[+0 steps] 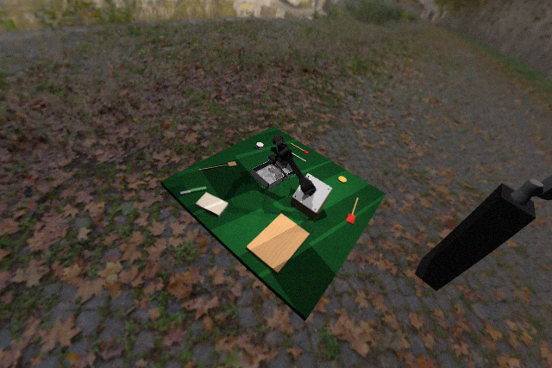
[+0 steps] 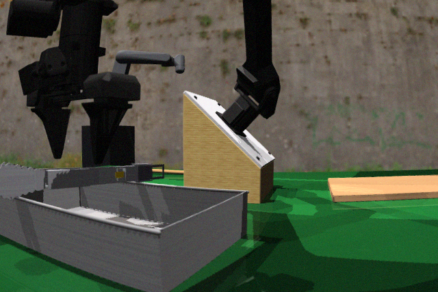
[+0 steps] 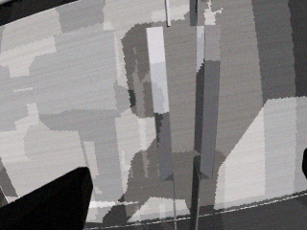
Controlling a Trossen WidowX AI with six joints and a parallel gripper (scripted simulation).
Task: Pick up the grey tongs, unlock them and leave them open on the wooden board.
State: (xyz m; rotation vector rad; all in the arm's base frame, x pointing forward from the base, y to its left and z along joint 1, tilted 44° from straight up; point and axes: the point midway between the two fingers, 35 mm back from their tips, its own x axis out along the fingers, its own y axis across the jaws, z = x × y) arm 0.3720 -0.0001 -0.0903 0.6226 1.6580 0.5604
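My gripper tip is now 10 mm past the grey roasting tin, 40 mm to the right of it and 70 mm above it. Also, from my gripper tip: beige block (10 mm ahead, 620 mm to the left, 80 mm below); then wooden board (480 mm behind, 450 mm to the left, 90 mm below); then red spatula (670 mm behind, 170 mm to the right, 90 mm below).
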